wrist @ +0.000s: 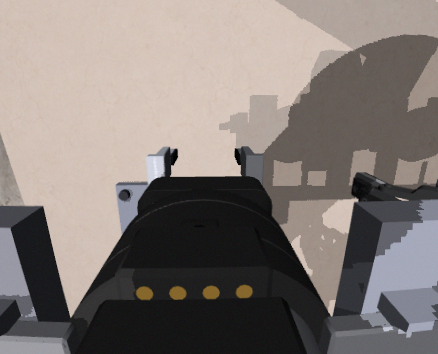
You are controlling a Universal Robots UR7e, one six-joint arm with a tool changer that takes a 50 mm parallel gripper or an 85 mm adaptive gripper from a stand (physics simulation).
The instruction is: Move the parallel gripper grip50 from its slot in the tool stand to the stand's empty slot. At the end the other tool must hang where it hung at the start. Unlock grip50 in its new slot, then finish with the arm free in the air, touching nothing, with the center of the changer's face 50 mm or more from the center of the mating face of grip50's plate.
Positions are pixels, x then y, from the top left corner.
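Labels:
Tool stand (382, 272) at 0.07 m from the lens.

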